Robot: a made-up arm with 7 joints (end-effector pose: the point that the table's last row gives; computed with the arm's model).
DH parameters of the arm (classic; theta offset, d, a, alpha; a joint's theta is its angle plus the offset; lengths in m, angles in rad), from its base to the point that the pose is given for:
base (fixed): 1.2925 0 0.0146 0
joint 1: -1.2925 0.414 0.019 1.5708
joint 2: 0 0.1 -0.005 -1.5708
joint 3: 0 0.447 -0.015 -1.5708
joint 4: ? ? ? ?
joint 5: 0 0.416 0.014 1.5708
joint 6: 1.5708 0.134 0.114 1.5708
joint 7: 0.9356 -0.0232 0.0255 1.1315
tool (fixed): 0.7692 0.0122 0 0
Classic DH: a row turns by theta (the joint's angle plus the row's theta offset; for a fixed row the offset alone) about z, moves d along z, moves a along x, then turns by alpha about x.
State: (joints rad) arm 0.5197 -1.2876 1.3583 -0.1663 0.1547 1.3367 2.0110
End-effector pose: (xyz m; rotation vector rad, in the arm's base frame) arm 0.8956 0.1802 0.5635 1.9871 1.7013 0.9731
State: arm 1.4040 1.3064 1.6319 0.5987 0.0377 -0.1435 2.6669
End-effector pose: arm -0.2838 -0.7527 0.7265 -0.7146 0.7119 1.4060
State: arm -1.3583 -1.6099 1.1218 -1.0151 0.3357 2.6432 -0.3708
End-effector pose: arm -0.2559 -0.6490 0.4071 -0.6476 0.9494 2.1524
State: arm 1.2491 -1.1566 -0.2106 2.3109 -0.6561 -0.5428 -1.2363
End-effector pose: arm 0.3726 0.1904 0.1122 0.8498 -0.6637 -1.1610
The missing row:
joint 4: 0 0.025 -0.036 1.5708
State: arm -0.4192 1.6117 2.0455 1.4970 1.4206 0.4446 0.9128
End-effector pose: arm -0.1564 0.4951 0.2083 -1.6285 1.1642 -0.0145
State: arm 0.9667 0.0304 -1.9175 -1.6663 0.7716 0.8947 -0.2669
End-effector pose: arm -0.3266 0.2796 0.8005 -0.8126 -2.5000 -1.1095
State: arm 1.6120 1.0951 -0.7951 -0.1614 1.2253 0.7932 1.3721
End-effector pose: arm 0.2056 -0.8234 0.7722 1.2883 -0.5084 1.7896
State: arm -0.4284 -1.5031 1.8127 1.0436 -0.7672 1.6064 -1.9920
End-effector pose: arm 0.7963 -0.2140 0.5478 -1.3637 -0.9692 -0.7678
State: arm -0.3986 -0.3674 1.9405 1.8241 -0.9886 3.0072 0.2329
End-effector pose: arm 0.2350 0.1353 0.9232 0.6244 -1.1465 0.7246
